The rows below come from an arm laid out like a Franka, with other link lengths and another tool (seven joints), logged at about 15 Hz.
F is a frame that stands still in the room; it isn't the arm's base.
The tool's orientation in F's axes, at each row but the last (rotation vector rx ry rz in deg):
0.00, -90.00, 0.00
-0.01, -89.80, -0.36
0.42, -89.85, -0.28
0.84, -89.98, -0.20
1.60, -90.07, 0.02
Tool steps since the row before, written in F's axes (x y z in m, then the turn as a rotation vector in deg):
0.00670, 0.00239, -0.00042, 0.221, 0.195, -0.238
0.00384, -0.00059, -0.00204, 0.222, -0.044, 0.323
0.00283, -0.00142, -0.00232, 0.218, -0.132, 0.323
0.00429, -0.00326, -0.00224, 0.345, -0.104, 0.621
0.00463, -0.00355, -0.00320, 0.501, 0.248, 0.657
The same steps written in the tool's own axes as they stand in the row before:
-0.00042, 0.00239, -0.00670, -0.238, 0.195, -0.221
-0.00202, -0.00058, -0.00385, 0.324, -0.042, -0.221
-0.00230, -0.00144, -0.00283, 0.325, -0.130, -0.217
-0.00220, -0.00332, -0.00427, 0.622, -0.099, -0.344
-0.00314, -0.00369, -0.00456, 0.652, 0.250, -0.506

